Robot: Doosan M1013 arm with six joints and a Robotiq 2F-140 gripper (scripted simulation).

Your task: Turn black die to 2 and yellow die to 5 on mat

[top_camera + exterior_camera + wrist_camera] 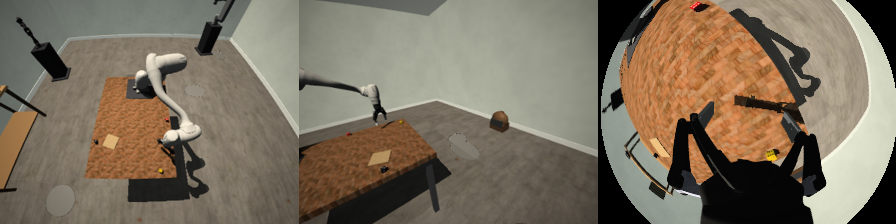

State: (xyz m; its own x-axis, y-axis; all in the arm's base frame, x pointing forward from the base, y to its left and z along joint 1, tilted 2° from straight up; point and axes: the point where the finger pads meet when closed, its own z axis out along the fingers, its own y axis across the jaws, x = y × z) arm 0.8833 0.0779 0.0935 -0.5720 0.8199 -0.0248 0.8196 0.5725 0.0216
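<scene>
My gripper is now 330 mm past the red die, 120 mm to the right of it and 60 mm above it. From my hand the other things lie so: black die: 700 mm to the right, 220 mm behind, 60 mm below; yellow die: 190 mm ahead, 80 mm to the right, 60 mm below; tan mat: 540 mm to the right, 200 mm behind, 70 mm below.
</scene>
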